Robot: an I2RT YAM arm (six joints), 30 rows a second.
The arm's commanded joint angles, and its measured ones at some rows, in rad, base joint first. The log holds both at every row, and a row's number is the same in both.
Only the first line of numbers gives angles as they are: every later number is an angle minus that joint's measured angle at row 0.
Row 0, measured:
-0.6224, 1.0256, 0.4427, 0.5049, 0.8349, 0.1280
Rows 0 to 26, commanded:
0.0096, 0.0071, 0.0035, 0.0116, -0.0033, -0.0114
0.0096, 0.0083, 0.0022, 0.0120, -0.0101, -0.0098
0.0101, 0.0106, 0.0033, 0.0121, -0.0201, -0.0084
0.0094, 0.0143, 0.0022, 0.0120, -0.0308, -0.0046
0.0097, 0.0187, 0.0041, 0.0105, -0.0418, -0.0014
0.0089, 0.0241, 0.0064, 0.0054, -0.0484, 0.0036
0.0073, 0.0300, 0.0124, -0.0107, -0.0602, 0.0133
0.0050, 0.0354, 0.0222, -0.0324, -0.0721, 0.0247
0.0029, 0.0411, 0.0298, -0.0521, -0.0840, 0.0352
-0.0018, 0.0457, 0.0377, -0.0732, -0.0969, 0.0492
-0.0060, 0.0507, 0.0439, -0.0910, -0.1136, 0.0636
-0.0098, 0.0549, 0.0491, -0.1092, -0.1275, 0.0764
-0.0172, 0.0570, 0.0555, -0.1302, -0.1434, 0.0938
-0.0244, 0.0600, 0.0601, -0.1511, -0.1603, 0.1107
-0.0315, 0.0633, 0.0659, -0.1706, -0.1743, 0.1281
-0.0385, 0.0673, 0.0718, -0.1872, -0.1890, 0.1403
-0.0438, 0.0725, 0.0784, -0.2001, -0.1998, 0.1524
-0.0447, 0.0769, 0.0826, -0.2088, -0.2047, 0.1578
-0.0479, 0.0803, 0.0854, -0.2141, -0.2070, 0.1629
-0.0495, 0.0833, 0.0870, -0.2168, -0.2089, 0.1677
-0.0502, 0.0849, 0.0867, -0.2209, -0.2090, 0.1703
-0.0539, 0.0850, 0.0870, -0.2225, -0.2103, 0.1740
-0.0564, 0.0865, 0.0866, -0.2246, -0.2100, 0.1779
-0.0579, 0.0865, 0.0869, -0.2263, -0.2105, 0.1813
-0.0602, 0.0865, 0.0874, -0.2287, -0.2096, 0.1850
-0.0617, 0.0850, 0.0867, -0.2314, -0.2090, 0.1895
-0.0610, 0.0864, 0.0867, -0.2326, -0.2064, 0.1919
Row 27, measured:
-0.0526, 0.0874, 0.0568, -0.2354, -0.2034, 0.1602
